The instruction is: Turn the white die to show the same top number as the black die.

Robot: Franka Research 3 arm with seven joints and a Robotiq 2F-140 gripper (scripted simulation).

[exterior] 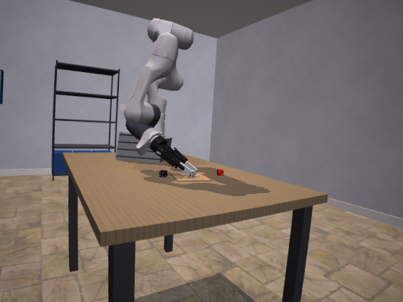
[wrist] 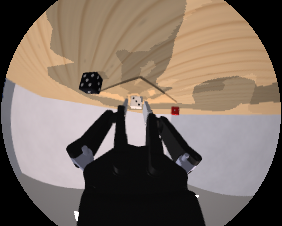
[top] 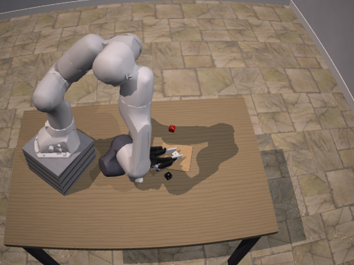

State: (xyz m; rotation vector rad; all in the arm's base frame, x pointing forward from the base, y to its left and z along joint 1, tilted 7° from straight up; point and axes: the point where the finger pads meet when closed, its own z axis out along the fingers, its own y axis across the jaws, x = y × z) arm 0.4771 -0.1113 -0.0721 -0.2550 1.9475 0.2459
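The white die is 2 cm below my hand and 1 cm ahead of it. From my hand the other things lie so: red die 16 cm to the left, 4 cm ahead, 2 cm below; black die 9 cm to the right, 5 cm behind, 2 cm below; tan mat 3 cm below, 1 cm ahead.
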